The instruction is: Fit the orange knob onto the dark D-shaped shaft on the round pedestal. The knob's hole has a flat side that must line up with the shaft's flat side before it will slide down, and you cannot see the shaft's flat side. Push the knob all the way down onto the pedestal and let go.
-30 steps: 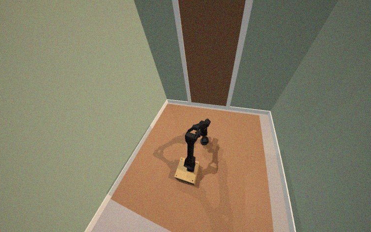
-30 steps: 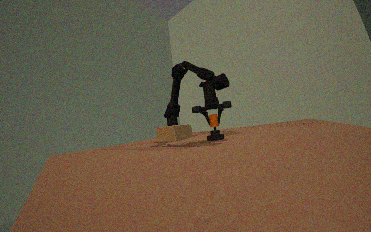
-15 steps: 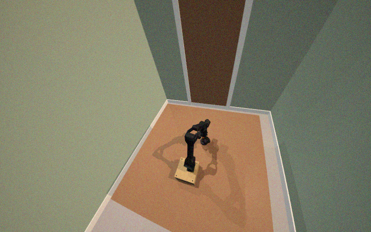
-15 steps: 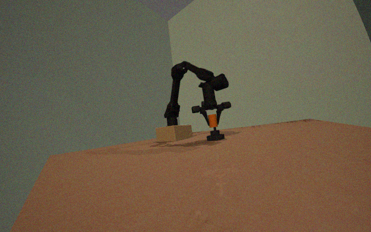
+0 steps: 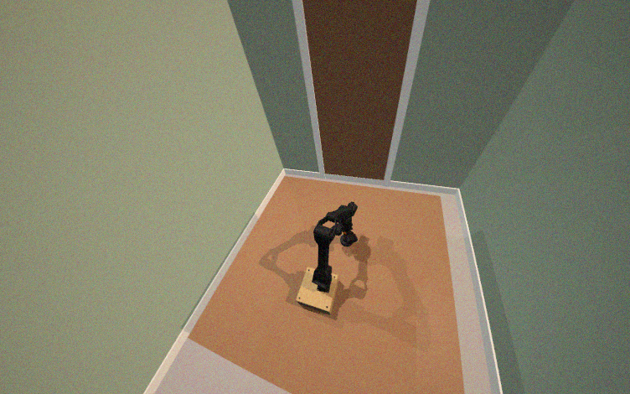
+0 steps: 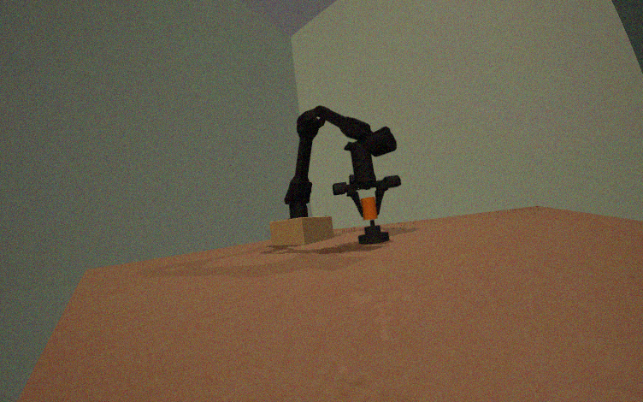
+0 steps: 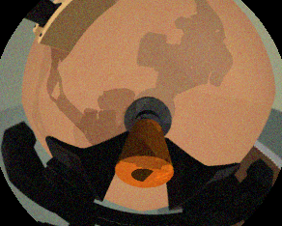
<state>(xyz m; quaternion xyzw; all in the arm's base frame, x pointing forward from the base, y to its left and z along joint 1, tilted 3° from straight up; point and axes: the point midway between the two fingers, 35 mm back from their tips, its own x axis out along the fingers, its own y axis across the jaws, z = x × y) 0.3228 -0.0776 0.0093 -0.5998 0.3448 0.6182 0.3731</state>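
Now: gripper tip 20 mm below the orange knob. The rest, counted from my gripper tip: round pedestal (40 mm below).
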